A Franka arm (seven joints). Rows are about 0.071 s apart.
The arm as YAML. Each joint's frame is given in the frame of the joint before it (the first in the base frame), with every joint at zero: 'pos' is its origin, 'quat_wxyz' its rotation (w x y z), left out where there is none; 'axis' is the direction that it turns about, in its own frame. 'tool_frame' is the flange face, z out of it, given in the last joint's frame.
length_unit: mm
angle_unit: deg
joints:
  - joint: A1
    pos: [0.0, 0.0, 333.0]
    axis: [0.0, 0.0, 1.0]
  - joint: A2
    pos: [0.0, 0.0, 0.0]
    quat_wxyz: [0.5, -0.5, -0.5, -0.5]
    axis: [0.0, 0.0, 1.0]
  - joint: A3
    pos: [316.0, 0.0, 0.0]
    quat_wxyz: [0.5, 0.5, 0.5, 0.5]
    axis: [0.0, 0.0, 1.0]
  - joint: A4
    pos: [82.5, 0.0, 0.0]
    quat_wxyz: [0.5, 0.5, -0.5, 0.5]
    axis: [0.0, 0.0, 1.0]
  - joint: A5
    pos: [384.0, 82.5, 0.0]
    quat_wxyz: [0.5, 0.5, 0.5, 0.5]
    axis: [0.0, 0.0, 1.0]
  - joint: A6
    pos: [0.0, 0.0, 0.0]
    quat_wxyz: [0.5, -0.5, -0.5, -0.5]
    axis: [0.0, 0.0, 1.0]
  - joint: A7
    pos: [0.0, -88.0, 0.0]
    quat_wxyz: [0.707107, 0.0, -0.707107, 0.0]
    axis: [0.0, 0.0, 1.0]
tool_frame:
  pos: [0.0, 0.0, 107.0]
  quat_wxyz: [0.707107, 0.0, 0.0, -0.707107]
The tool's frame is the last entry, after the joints.
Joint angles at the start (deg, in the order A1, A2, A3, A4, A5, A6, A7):
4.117 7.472 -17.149 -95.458 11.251 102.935 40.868
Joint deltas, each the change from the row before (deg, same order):
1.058 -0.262 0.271 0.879 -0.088 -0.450 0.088
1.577 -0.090 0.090 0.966 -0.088 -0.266 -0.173
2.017 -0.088 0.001 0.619 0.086 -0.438 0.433
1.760 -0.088 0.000 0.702 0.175 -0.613 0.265
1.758 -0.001 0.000 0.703 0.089 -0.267 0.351
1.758 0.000 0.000 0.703 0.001 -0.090 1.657
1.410 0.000 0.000 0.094 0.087 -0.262 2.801
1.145 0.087 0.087 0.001 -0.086 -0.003 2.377
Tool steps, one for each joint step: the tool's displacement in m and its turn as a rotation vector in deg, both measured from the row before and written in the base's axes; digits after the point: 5 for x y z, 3 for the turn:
0.00232 0.01369 0.00926 -0.098 -0.655 1.360
0.00341 0.01733 0.00860 -0.195 -0.789 1.930
0.00235 0.02151 0.00546 0.107 -0.224 1.665
0.00117 0.01909 0.00590 0.209 -0.167 1.592
0.00143 0.01888 0.00555 0.076 -0.393 1.466
0.00108 0.01873 0.00581 0.072 -0.353 0.164
-0.00048 0.01513 0.00040 0.277 0.606 -1.315
-0.00008 0.01291 -0.00094 0.038 0.471 -1.099

